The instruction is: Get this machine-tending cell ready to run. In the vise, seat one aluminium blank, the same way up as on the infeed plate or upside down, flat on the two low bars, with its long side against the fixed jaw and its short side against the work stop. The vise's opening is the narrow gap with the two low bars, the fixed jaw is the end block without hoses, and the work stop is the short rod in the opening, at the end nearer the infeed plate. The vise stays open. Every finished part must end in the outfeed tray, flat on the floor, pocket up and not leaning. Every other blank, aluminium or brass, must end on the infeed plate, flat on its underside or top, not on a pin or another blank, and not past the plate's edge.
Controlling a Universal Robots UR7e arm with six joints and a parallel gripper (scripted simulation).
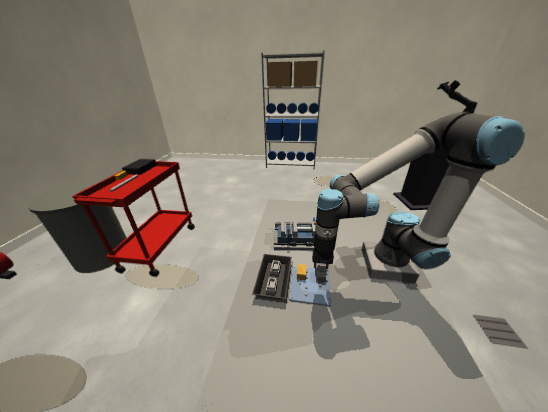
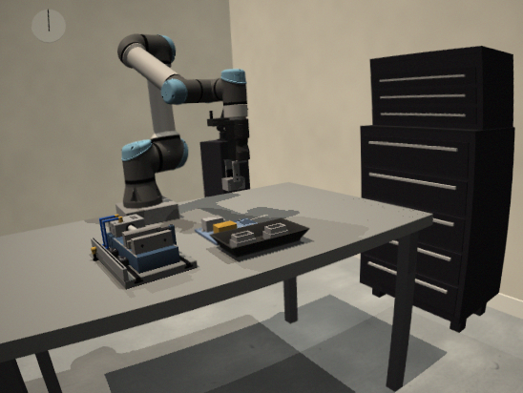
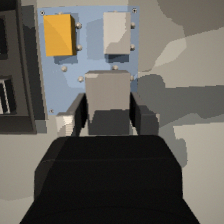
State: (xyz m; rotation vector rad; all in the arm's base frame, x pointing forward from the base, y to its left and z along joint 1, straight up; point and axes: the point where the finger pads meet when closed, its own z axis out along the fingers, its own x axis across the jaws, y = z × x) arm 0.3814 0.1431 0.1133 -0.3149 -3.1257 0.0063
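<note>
Now: hand 20 mm short of the vise, 350 mm to the left of it and 130 mm above it. Round my hand: brass blank: 60 mm ahead, 90 mm to the right, 140 mm below; then aluminium blank: 30 mm below.
</note>
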